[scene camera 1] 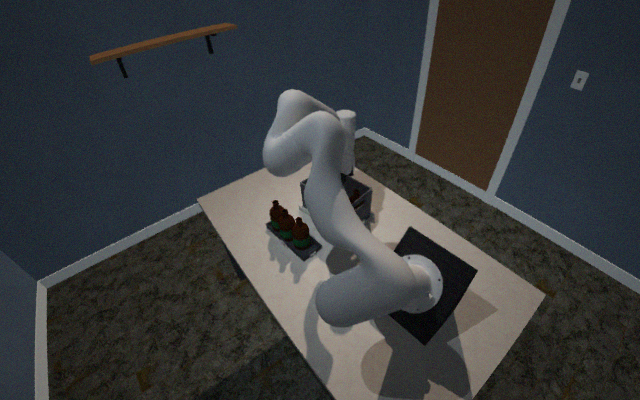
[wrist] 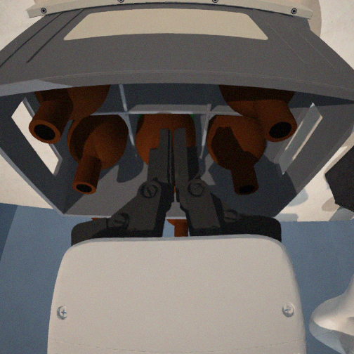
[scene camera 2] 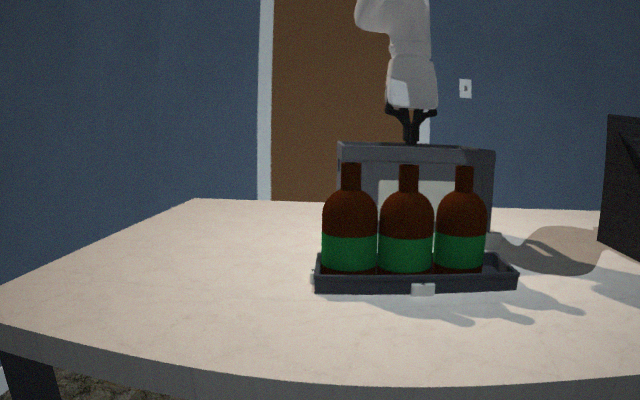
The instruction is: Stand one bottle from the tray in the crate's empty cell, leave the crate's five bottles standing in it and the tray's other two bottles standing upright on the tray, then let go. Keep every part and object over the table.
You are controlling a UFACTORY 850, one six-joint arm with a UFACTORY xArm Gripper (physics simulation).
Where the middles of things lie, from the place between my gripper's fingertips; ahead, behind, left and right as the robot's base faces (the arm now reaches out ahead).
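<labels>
Position of the red-labelled bottle (wrist: 269, 105): 9 cm below my hand, 8 cm behind it, 1 cm to the right of it.
</labels>
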